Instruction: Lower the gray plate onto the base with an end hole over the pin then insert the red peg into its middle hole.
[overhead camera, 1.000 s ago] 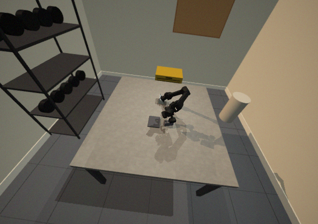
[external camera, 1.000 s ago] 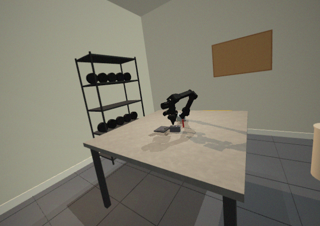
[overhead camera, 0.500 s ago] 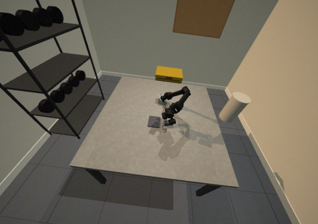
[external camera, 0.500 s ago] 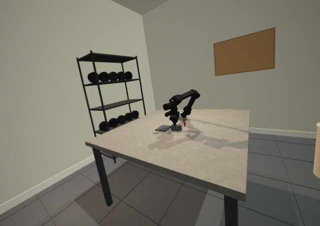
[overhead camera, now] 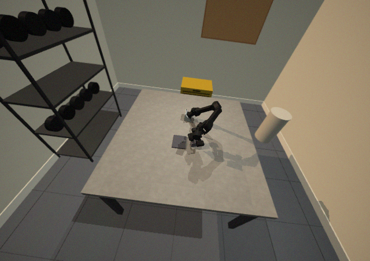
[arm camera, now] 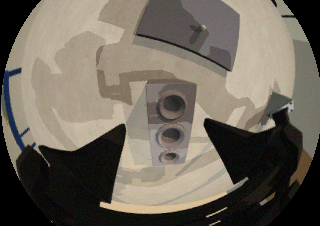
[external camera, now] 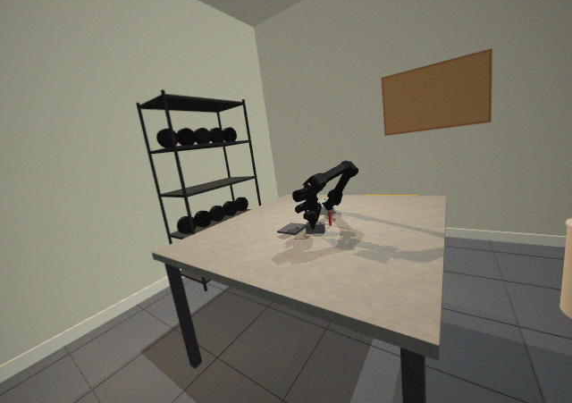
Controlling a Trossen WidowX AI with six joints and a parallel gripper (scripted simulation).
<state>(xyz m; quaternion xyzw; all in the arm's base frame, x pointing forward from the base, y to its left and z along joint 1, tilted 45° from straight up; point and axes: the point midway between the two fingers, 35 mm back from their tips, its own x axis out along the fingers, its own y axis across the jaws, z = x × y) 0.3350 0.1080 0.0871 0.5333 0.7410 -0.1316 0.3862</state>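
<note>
The gray plate lies right at my gripper tip. From my gripper tip the other things lie so: dark base 1 cm ahead, 13 cm to the right, 3 cm below; then red peg 12 cm behind, 2 cm to the left, 1 cm above.
</note>
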